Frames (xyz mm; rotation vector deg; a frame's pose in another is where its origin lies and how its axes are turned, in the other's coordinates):
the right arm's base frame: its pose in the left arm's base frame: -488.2 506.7 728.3 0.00 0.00 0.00
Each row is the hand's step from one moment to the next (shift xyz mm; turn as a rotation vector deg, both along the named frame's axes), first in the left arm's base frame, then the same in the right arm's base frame.
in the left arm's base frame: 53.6 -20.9 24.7 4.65 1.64 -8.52
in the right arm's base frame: 53.6 -20.9 24.7 4.65 1.64 -8.52
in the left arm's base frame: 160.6 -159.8 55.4 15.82 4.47 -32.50
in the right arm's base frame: 160.6 -159.8 55.4 15.82 4.47 -32.50
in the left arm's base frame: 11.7 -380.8 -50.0 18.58 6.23 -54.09
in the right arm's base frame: 11.7 -380.8 -50.0 18.58 6.23 -54.09
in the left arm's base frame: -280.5 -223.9 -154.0 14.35 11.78 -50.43
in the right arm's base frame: -280.5 -223.9 -154.0 14.35 11.78 -50.43
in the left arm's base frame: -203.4 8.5 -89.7 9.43 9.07 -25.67
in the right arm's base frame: -203.4 8.5 -89.7 9.43 9.07 -25.67
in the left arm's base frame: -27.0 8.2 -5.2 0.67 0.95 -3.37
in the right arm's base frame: -27.0 8.2 -5.2 0.67 0.95 -3.37
